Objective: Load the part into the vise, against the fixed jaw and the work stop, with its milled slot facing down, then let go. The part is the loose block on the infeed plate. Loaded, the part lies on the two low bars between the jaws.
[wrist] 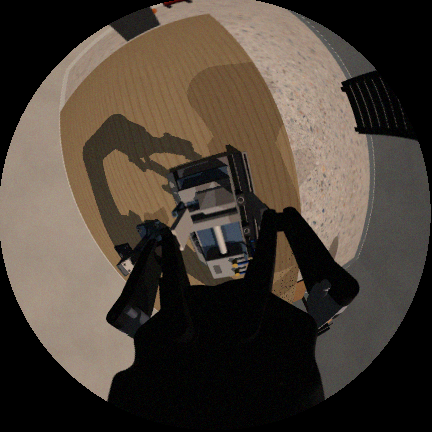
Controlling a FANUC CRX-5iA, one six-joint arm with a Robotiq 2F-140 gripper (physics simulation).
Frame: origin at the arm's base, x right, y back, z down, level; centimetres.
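Seen in the pictures: gripper, fingertip midpoint: (218, 208).
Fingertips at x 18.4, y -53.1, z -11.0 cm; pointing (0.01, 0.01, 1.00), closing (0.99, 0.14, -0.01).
Observation:
Offsets run from my fingertips to a thing's middle. "spot": to the spot under its first point. Level surfaces: height alone.
The vise @(dx -2.7, dy +7.4, dz +9.6 cm) (232, 220) stands in the middle of the wrist view, with its screw showing in the lower half. A grey block @(dx -0.4, dy +0.2, dz +5.1 cm) (215, 198), which looks like the part, lies between the jaws. Its underside and slot are hidden, and contact with the fixed jaw and the work stop cannot be told. A thin pale plate (183, 229) stands tilted at the vise's left side. My gripper (218, 208) is open and empty, its fingers apart on the left and right of the vise in this view. The infeed plate cannot be made out.
The vise stands on a brown wooden top @(dz +14.5 cm) (150, 75), crossed by the arm's shadow. A black ribbed object (382, 107) is at the right and a dark box (135, 23) at the upper left. Blue and yellow fittings @(spot: dx -1.8, dy +17.3, dz +5.0 cm) (238, 265) sit at the vise's near end.

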